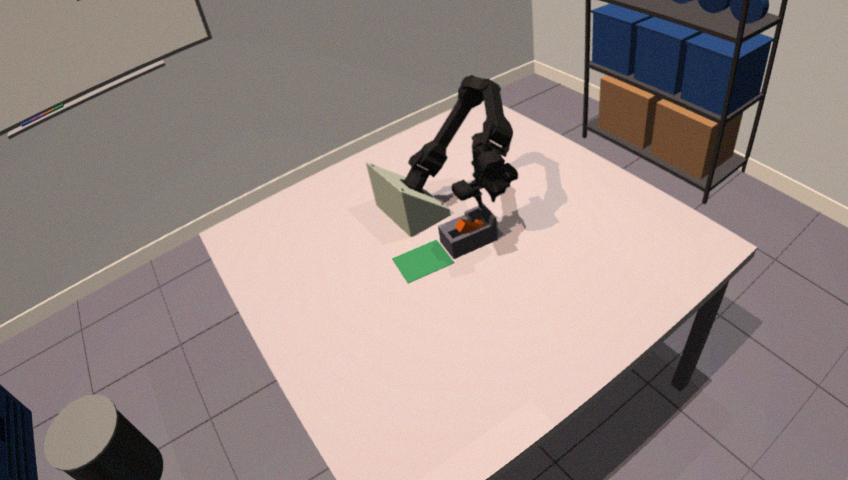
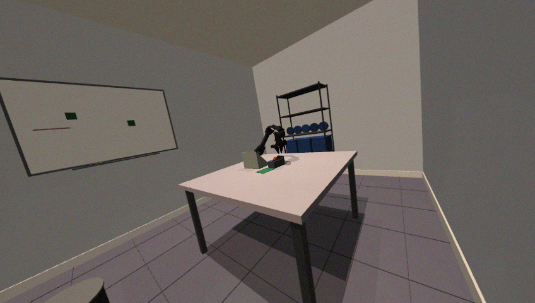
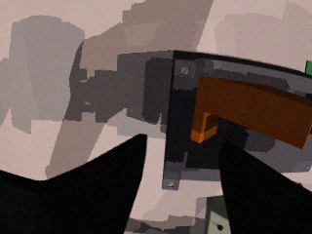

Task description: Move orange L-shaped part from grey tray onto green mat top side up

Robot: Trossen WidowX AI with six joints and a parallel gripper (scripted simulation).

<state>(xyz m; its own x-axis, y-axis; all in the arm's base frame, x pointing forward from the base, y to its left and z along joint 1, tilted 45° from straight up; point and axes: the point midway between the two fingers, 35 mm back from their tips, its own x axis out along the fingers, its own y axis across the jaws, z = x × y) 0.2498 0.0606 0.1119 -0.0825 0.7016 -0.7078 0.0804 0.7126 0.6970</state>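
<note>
Right now the orange L-shaped part is 10 mm behind my gripper tip, 40 mm to the right of it and 70 mm below it. Also, from my gripper tip: green mat 20 mm behind, 220 mm to the right, 130 mm below.
</note>
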